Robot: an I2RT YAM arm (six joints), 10 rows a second.
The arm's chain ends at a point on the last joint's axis. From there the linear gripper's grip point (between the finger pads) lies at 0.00 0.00 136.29 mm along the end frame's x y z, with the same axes.
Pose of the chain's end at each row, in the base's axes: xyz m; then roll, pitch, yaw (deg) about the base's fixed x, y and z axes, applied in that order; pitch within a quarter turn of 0, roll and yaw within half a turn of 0:
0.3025 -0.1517 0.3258 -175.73 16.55 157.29
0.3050 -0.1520 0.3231 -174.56 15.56 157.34
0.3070 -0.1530 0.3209 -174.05 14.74 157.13
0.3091 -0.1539 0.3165 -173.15 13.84 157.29
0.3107 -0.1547 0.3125 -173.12 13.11 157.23
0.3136 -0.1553 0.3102 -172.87 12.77 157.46
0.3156 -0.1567 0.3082 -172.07 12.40 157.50
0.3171 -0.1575 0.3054 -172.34 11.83 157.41
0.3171 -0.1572 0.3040 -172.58 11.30 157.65
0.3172 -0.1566 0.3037 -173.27 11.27 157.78
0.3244 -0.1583 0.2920 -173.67 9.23 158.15
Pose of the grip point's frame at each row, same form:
0.3343 -0.1760 0.1955 -175.73 16.55 157.29
0.3336 -0.1779 0.1924 -174.56 15.56 157.34
0.3333 -0.1794 0.1898 -174.05 14.74 157.13
0.3327 -0.1814 0.1851 -173.15 13.84 157.29
0.3327 -0.1816 0.1807 -173.12 13.11 157.23
0.3347 -0.1824 0.1783 -172.87 12.77 157.46
0.3352 -0.1852 0.1764 -172.07 12.40 157.50
0.3357 -0.1849 0.1732 -172.34 11.83 157.41
0.3349 -0.1835 0.1715 -172.58 11.30 157.65
0.3356 -0.1814 0.1710 -173.27 11.27 157.78
0.3390 -0.1803 0.1583 -173.67 9.23 158.15

